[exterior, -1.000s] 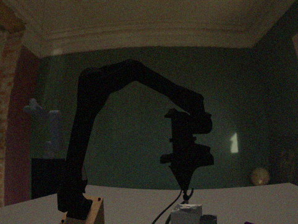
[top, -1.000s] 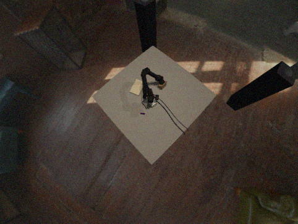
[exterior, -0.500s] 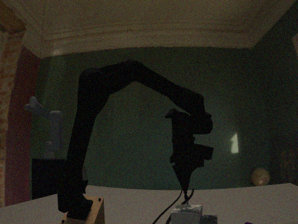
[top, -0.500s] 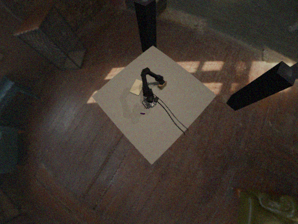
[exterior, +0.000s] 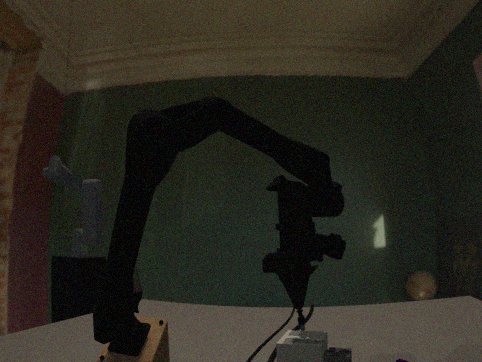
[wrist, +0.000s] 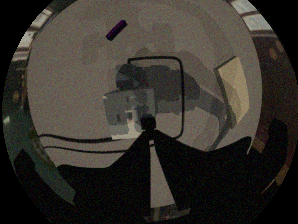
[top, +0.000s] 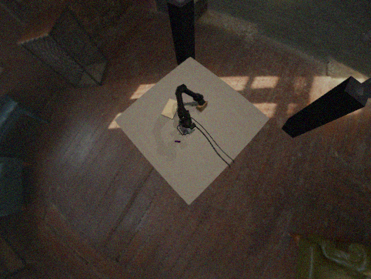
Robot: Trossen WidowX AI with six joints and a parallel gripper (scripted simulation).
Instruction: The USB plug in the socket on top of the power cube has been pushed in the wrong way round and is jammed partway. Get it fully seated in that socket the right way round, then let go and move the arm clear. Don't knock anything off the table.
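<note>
Right now the dark USB plug is 2 cm below my gripper tip. Round my gripper tip: purple object 19 cm ahead, 1 cm to the left, 12 cm below; tan sheet 4 cm behind, 31 cm to the right, 12 cm below.
</note>
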